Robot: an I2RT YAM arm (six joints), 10 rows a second.
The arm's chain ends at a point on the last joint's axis. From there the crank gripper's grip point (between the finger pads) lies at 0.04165 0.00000 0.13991 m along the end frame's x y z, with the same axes.
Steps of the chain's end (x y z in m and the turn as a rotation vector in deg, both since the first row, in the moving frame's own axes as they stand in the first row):
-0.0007, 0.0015, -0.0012, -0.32, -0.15, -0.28
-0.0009, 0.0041, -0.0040, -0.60, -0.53, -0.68
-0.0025, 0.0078, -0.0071, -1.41, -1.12, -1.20
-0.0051, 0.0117, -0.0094, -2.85, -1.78, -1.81
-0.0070, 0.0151, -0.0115, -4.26, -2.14, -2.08
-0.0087, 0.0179, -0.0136, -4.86, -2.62, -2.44
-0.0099, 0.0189, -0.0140, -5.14, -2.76, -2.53
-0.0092, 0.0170, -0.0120, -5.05, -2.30, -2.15
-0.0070, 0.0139, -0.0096, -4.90, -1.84, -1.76
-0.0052, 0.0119, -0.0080, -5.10, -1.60, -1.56
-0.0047, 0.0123, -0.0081, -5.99, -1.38, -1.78
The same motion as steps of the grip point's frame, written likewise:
-0.0011, 0.0021, -0.0011, -0.32, -0.15, -0.28
-0.0022, 0.0051, -0.0036, -0.60, -0.53, -0.68
-0.0052, 0.0104, -0.0063, -1.41, -1.12, -1.20
-0.0094, 0.0174, -0.0083, -2.85, -1.78, -1.81
-0.0121, 0.0241, -0.0104, -4.26, -2.14, -2.08
-0.0149, 0.0282, -0.0123, -4.86, -2.62, -2.44
-0.0164, 0.0298, -0.0126, -5.14, -2.76, -2.53
-0.0146, 0.0279, -0.0109, -5.05, -2.30, -2.15
-0.0113, 0.0247, -0.0088, -4.90, -1.84, -1.76
-0.0090, 0.0233, -0.0074, -5.10, -1.60, -1.56
-0.0079, 0.0257, -0.0078, -5.99, -1.38, -1.78

